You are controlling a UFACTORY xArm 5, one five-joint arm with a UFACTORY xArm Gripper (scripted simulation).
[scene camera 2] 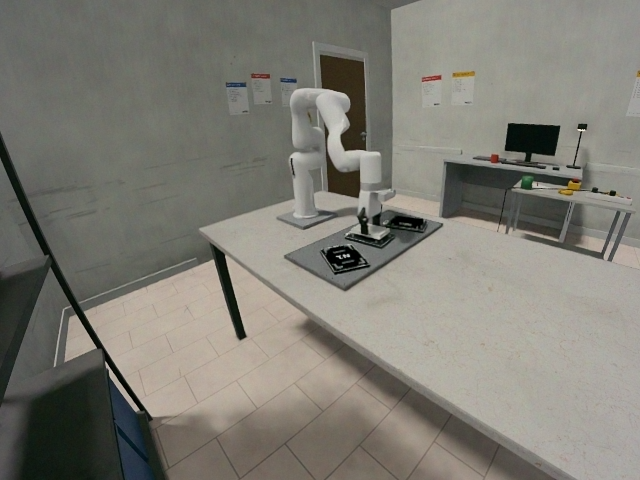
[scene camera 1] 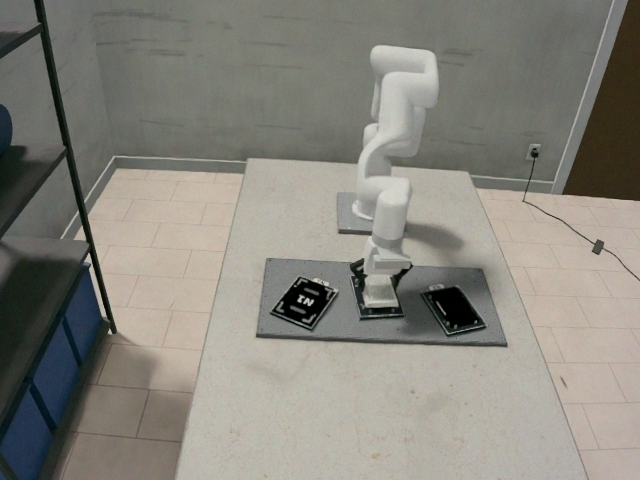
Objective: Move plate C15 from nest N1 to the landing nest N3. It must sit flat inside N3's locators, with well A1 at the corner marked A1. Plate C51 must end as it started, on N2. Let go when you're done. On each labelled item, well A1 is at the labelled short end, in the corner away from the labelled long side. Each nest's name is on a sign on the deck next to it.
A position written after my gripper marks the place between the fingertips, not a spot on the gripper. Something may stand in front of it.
Note:
I see my gripper (scene camera 1: 377, 288), a white plate C15 (scene camera 1: 378, 292) and a black plate C51 (scene camera 1: 451, 303).
My gripper also shows in scene camera 2 (scene camera 2: 370, 230).

